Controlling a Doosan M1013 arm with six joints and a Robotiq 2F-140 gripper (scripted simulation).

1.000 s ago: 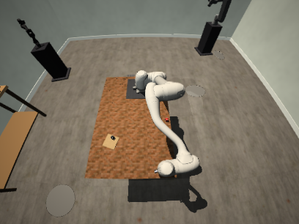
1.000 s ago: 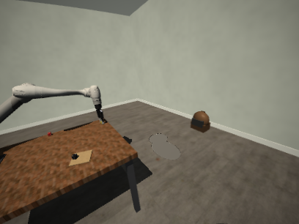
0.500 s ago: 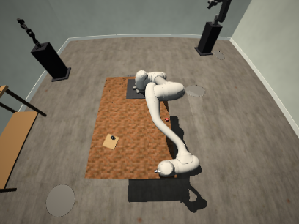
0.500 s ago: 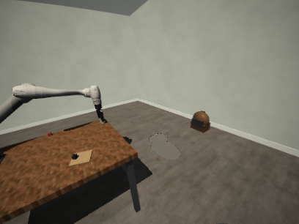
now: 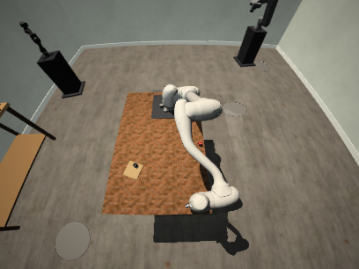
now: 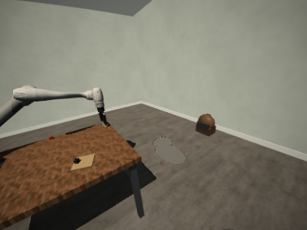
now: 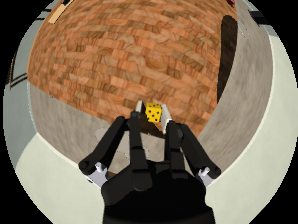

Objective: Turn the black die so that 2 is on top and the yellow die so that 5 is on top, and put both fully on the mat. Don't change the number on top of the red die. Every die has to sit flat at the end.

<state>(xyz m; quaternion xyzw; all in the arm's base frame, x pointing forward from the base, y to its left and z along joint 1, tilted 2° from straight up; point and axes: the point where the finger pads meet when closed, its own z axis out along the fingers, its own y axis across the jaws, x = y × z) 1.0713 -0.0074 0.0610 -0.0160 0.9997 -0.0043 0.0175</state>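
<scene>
Right now my hand is 2 cm above the yellow die. Round my hand: black die: 42 cm behind, 43 cm to the right, 2 cm below; tan mat: 38 cm behind, 46 cm to the right, 3 cm below; red die: 52 cm behind, 21 cm to the left, 2 cm below.
</scene>
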